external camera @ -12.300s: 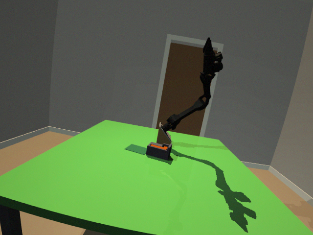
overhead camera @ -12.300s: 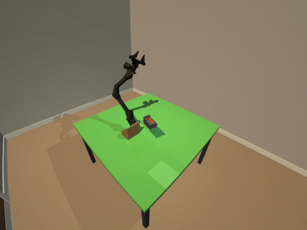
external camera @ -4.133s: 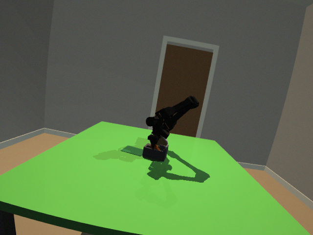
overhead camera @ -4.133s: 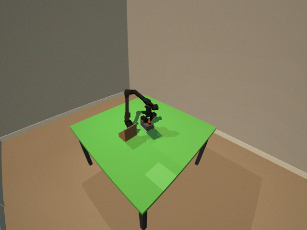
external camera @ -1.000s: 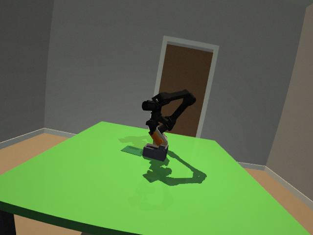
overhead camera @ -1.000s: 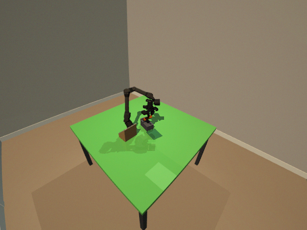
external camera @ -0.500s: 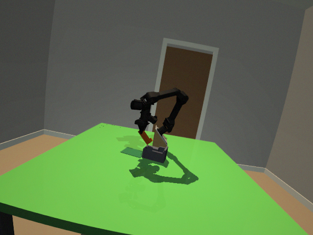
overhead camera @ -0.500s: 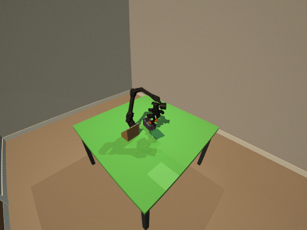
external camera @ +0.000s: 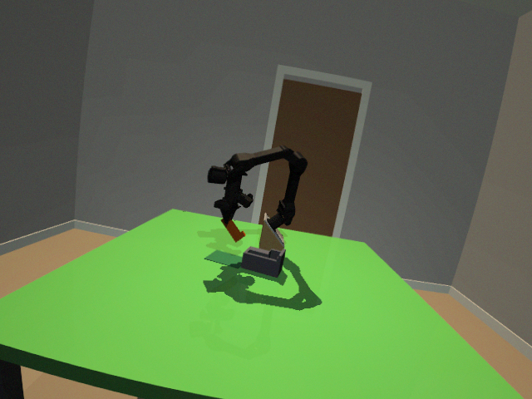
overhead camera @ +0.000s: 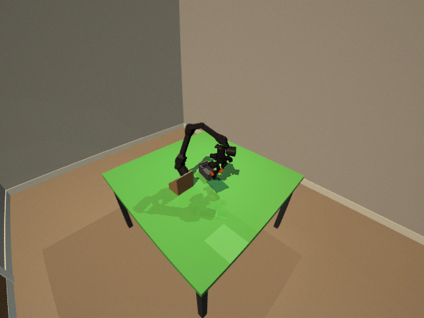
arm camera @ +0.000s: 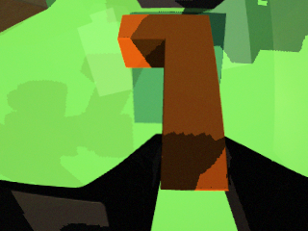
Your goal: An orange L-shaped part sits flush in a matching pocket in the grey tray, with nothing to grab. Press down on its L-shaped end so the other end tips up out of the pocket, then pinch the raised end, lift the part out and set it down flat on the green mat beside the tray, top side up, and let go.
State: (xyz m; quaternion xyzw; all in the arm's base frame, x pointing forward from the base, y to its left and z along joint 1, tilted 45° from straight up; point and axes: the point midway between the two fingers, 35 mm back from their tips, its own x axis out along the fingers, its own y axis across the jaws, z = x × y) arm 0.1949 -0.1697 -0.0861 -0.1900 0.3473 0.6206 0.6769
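Now: gripper tip 1 cm short of the dark green mat, 2 cm to the right of it and 17 cm above it. From my gripper tip the other things lie so: orange L-shaped part 1 cm behind, 4 cm to the left, 3 cm below.
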